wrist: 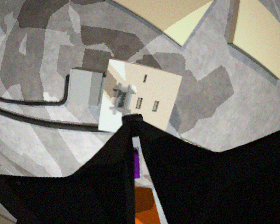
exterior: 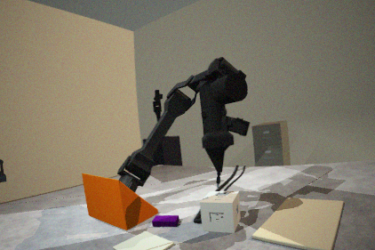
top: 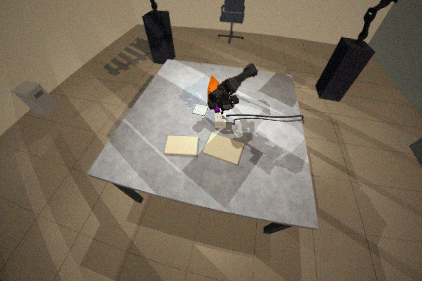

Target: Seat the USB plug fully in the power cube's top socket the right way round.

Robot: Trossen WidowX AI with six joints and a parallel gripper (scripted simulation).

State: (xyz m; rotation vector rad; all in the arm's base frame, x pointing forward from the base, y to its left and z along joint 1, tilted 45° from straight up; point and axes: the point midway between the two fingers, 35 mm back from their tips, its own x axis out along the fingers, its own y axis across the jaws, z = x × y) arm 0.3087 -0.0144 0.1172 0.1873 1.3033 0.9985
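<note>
My gripper tip is 2 cm above the usb plug. Also, from my gripper tip: purple block: 14 cm behind, 6 cm to the right, 13 cm below; then socket: 1 cm to the left, 7 cm below; then pale card: 10 cm behind, 18 cm to the right, 13 cm below.
</note>
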